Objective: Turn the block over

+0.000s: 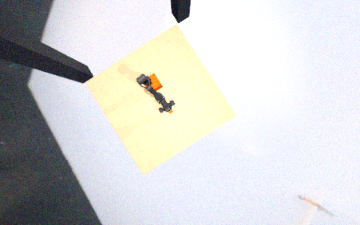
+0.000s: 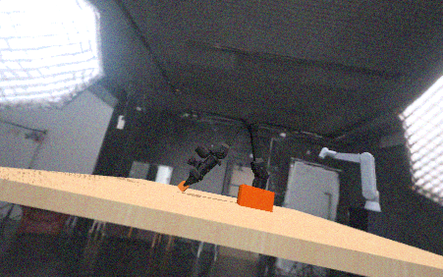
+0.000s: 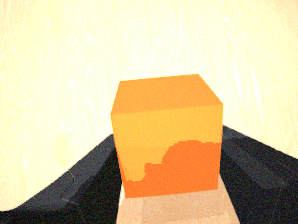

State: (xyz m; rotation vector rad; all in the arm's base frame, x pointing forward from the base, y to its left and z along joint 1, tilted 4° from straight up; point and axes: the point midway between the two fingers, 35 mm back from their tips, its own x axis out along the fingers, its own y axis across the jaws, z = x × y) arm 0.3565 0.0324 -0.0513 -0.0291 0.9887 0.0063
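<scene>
Now: gripper tip 10 mm above the block.
</scene>
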